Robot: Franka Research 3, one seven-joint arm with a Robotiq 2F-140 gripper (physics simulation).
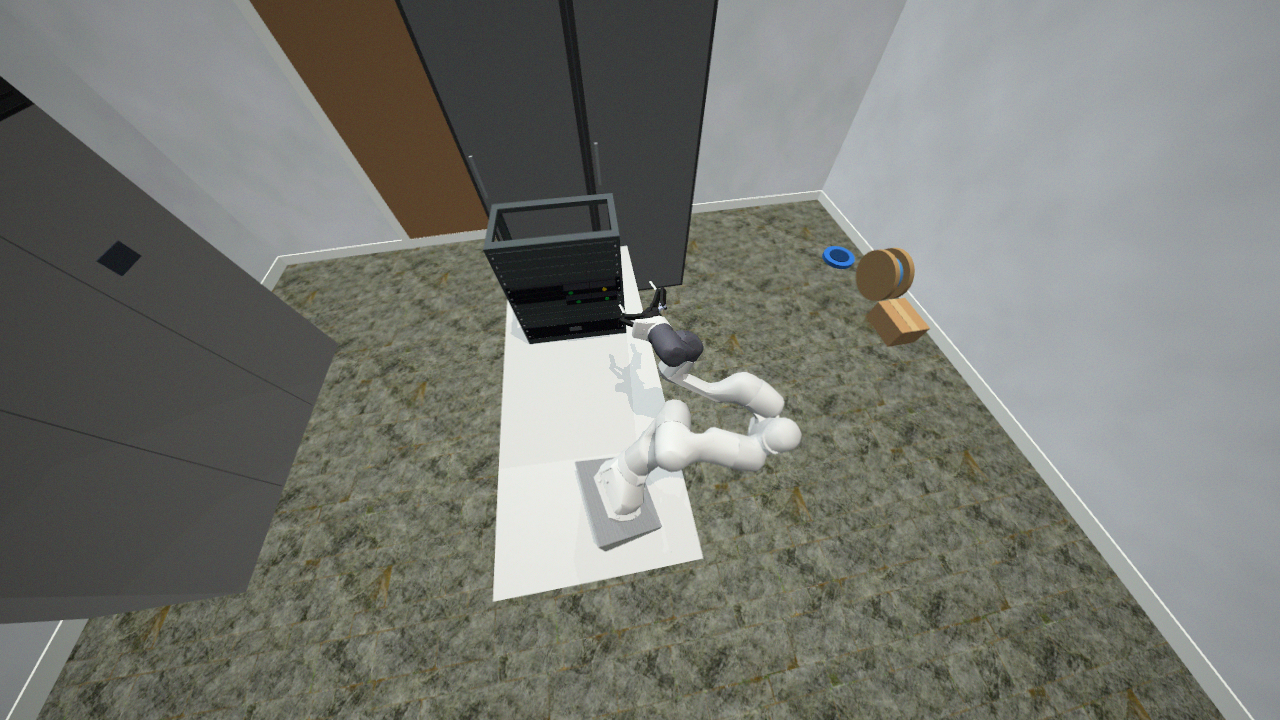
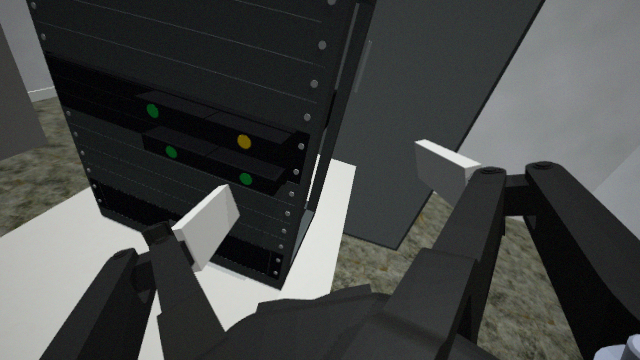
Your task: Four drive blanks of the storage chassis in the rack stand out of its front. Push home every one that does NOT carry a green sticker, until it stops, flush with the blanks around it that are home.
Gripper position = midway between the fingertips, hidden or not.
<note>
In view: my gripper (image 2: 322, 180) and a rack (image 1: 546, 280).
The rack is seen too in image 2 (image 2: 135, 89).
</note>
